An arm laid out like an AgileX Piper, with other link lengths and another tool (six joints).
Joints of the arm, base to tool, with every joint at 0 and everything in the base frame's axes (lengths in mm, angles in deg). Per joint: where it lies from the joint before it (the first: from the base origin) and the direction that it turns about. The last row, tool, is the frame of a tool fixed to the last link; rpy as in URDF.
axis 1: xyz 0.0 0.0 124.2 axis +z
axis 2: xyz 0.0 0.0 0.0 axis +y
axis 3: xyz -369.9 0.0 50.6 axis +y
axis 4: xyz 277.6 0.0 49.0 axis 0.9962 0 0.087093
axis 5: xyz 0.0 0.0 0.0 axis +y
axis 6: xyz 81.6 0.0 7.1 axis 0.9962 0 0.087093
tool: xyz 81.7 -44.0 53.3 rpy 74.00 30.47 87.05
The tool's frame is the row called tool.
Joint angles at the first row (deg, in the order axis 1, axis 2, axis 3, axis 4, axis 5, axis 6):
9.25, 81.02, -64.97, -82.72, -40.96, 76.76
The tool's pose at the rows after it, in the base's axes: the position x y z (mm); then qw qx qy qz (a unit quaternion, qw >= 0):
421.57 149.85 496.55 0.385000 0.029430 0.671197 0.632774
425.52 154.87 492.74 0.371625 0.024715 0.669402 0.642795
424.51 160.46 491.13 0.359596 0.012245 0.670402 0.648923
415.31 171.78 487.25 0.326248 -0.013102 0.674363 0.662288
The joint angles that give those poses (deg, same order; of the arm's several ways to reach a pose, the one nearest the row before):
9.25, 82.76, -65.51, -81.48, -42.51, 77.38
9.25, 83.90, -65.91, -81.07, -44.44, 77.37
9.25, 84.40, -66.15, -81.73, -46.48, 77.51
9.19, 84.54, -65.99, -84.04, -51.24, 79.05

